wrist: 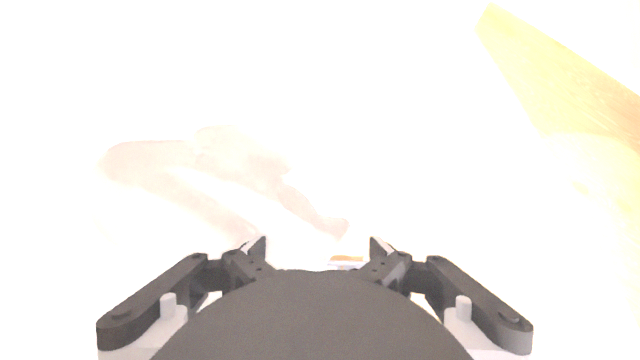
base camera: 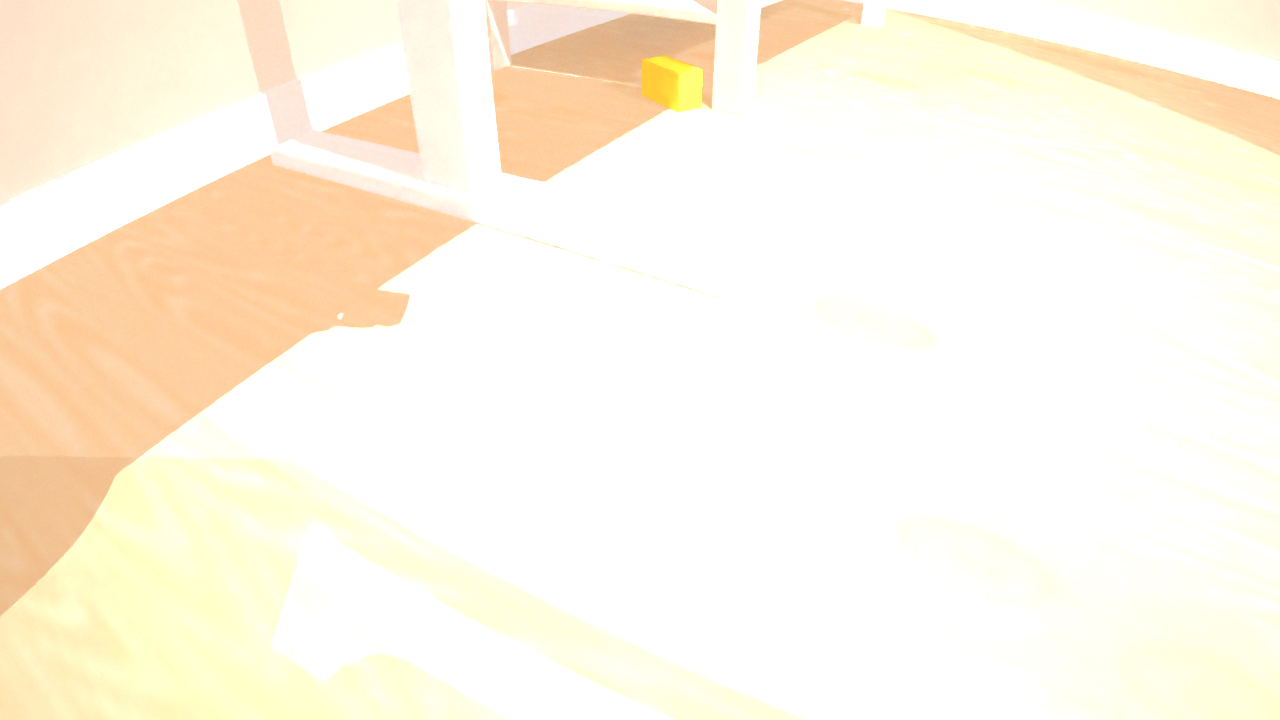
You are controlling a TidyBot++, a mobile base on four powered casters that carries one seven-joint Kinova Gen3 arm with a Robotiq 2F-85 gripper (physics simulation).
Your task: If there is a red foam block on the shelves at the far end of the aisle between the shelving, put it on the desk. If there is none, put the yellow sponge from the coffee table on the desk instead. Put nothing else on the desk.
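Places are measured from the arm's base along level axes (x ahead, y left, z up), in centimetres.
Where they show: gripper, fingertip midpoint: [wrist: 317, 247].
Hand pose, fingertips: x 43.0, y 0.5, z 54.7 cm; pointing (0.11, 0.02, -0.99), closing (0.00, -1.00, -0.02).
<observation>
Things, the pixels of their top centre, and the offset from my fingertips. "spot": a spot on its surface instead. Level surfaces: height alone.
- pale patch at a spot on its surface: [wrist: 346, 260] spot: dx -30.3, dy -14.8, dz -94.8 cm
- yellow block at its top centre: [base camera: 672, 64] dx +76.9, dy -10.6, dz -88.7 cm
- wooden floor at its surface level: dz -94.9 cm
My gripper [wrist: 317, 247] is open, with nothing between its fingers, over a very bright, washed-out surface in the wrist view. A small orange and pale patch [wrist: 346, 262] shows low between the fingers; I cannot tell what it is. A yellow block [base camera: 671, 84] rests on the wooden floor at the top of the base camera view, beside a white furniture leg. I cannot tell whether it is the sponge. No red foam block shows in either view. I cannot tell whether the white furniture is the desk or the coffee table.
White furniture legs [base camera: 735, 53] [base camera: 474, 116] and a low floor rail [base camera: 371, 183] stand at the upper left of the base camera view. A wall with a white baseboard [base camera: 205, 120] runs behind them. Strong glare covers much of the wooden floor [base camera: 223, 295]. A faint arm-like shadow shows in the wrist view.
</observation>
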